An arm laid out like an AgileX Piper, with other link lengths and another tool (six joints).
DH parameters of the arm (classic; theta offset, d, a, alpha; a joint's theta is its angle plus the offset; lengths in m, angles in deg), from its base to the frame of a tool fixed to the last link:
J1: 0 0.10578 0 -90
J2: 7.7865 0 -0.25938 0
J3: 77.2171 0 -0.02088 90
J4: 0 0.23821 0 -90
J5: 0 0 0 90
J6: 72.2 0.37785 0.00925 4
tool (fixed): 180 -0.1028 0 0
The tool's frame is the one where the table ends.
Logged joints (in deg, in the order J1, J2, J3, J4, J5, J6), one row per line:
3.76, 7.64, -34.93, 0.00, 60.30, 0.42
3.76, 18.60, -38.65, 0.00, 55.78, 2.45
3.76, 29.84, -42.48, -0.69, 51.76, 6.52
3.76, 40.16, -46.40, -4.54, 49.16, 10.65
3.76, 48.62, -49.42, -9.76, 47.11, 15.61
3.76, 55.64, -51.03, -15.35, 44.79, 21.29
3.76, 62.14, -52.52, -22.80, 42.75, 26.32
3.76, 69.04, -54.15, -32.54, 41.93, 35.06
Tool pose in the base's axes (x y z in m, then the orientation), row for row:
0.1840, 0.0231, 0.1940, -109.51, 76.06, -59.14
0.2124, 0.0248, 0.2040, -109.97, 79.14, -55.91
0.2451, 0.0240, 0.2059, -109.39, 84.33, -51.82
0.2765, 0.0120, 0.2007, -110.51, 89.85, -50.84
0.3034, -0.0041, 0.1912, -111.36, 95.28, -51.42
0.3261, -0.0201, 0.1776, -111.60, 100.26, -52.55
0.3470, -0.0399, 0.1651, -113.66, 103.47, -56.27
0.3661, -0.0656, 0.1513, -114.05, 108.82, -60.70
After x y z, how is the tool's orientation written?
As a rotation vector, in degrees.
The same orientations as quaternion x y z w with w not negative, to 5 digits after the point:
-0.71771, 0.49849, -0.38760, 0.29354
-0.71859, 0.51713, -0.36534, 0.28762
-0.71193, 0.54883, -0.33725, 0.27964
-0.70783, 0.57550, -0.32564, 0.24845
-0.70042, 0.59928, -0.32341, 0.21374
-0.69026, 0.62012, -0.32503, 0.18258
-0.68738, 0.62575, -0.34030, 0.14194
-0.67202, 0.64120, -0.35766, 0.09655

